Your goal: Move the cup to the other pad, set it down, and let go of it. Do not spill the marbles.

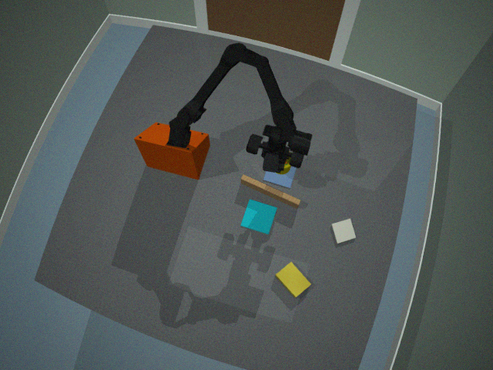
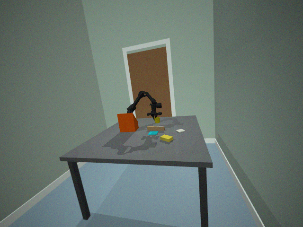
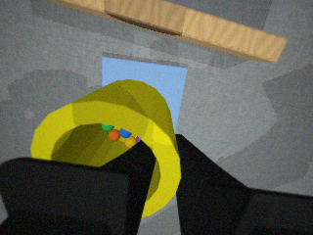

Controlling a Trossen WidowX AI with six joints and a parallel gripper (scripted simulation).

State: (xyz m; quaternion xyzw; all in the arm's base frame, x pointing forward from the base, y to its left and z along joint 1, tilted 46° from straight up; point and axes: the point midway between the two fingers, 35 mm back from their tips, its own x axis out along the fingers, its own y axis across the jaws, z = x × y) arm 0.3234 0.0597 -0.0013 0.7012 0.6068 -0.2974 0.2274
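My gripper tip is 17 cm to the left of the cyan pad, 11 cm above it and 2 cm past it. Also, from my gripper tip: yellow block 39 cm to the right, 14 cm ahead, 9 cm below; then wooden bar 9 cm below, 8 cm to the right, 1 cm ahead; then white block 30 cm ahead, 18 cm to the right, 10 cm below.
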